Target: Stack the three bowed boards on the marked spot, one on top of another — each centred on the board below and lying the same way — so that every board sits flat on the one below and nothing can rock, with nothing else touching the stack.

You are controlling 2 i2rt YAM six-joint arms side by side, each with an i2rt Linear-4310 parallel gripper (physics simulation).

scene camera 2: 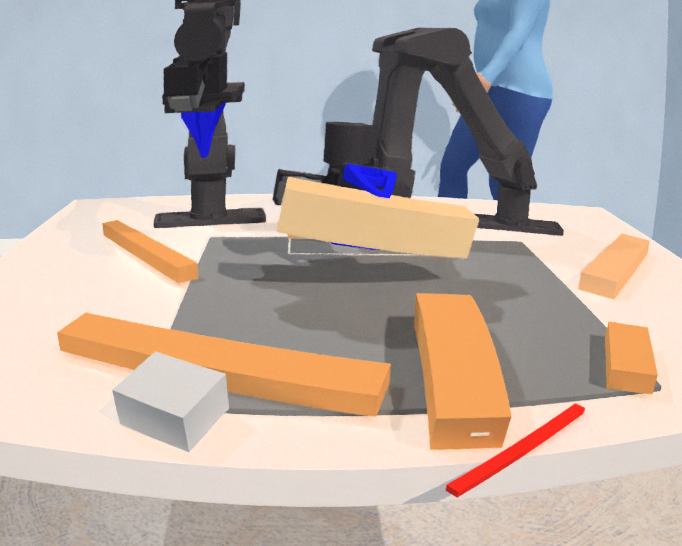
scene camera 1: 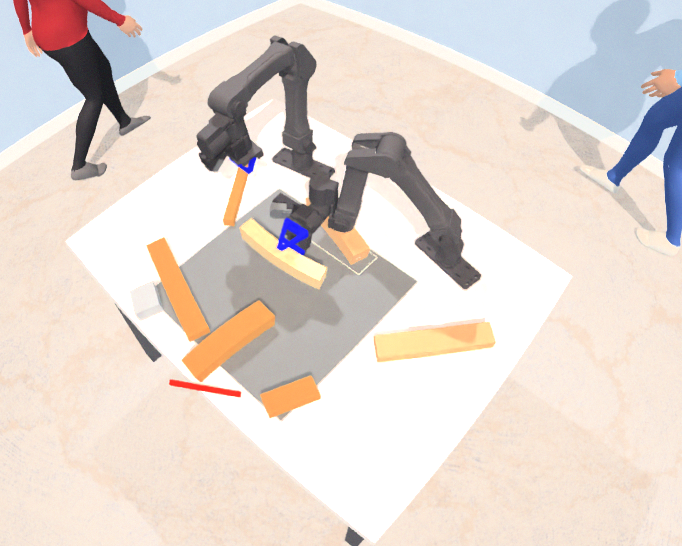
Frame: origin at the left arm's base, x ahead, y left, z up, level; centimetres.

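Where they show: left gripper, fingertip midpoint: [scene camera 2: 378, 221] [scene camera 1: 278, 256]; right gripper, fingertip midpoint: [scene camera 2: 204, 156] [scene camera 1: 250, 172]; left arm's base, link origin: [scene camera 2: 511, 226] [scene camera 1: 447, 260]; right arm's base, link origin: [scene camera 2: 208, 220] [scene camera 1: 303, 165].
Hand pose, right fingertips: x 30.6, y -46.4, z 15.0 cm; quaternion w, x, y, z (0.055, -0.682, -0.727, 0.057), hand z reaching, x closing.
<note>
Each offset is from my right fingertips to the top centre of the thing.
My left gripper [scene camera 1: 292, 236] [scene camera 2: 369, 183] is shut on a pale bowed board @(dx +6.1, dy +23.7, dz -1.1 cm) [scene camera 1: 274, 254] [scene camera 2: 375, 220], held tilted above the grey mat, beside the marked spot in scene camera 1. The white outline of the marked spot [scene camera 1: 358, 273] [scene camera 2: 290, 252] shows in part. An orange board @(dx -12.6, dy +21.5, dz -9.1 cm) [scene camera 1: 348, 243] lies at the outline, partly hidden by my left arm; the held board hides most of it in scene camera 2. Another bowed orange board @(dx +28.9, dy +32.9, dz -10.1 cm) [scene camera 1: 230, 340] [scene camera 2: 461, 364] lies across the mat's near edge. My right gripper [scene camera 1: 246, 165] [scene camera 2: 203, 136] is shut and empty, raised above the table.
A long board @(dx +31.6, dy +10.2, dz -12.3 cm) [scene camera 1: 178, 288] [scene camera 2: 227, 361], a short block @(dx +25.2, dy +52.7, dz -12.2 cm) [scene camera 1: 291, 396] [scene camera 2: 631, 357], a slim board [scene camera 1: 236, 196] [scene camera 2: 149, 250] and a lighter board @(dx -10.0, dy +62.5, dz -12.4 cm) [scene camera 1: 435, 341] [scene camera 2: 614, 262] lie around. A grey block @(dx +40.3, dy +9.9, dz -10.6 cm) [scene camera 1: 146, 299] [scene camera 2: 170, 392] and a red stick @(dx +39.9, dy +38.7, dz -14.4 cm) [scene camera 1: 204, 388] [scene camera 2: 514, 450] are near the table edge.
</note>
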